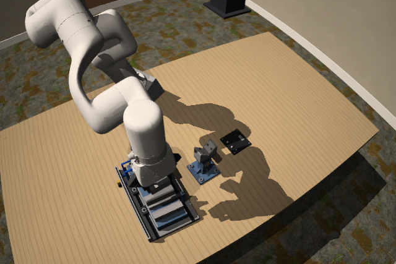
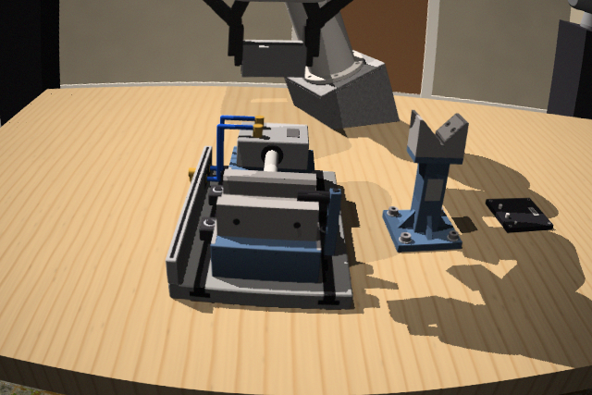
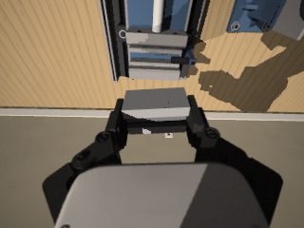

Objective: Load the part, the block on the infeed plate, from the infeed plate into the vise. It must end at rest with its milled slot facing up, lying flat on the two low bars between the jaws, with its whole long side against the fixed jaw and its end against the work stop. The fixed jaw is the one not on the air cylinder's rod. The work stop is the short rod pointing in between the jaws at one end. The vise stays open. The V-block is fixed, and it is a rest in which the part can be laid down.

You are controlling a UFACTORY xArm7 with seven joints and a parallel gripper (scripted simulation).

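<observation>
Now: hand 17 cm above the moving jaw, 3 cm past it and 1 cm to the right of it. Also, from my hand: work stop 16 cm below, 5 cm to the left, 1 cm ahead; part right at my hand; fixed jaw 17 cm below, 4 cm ahead.
</observation>
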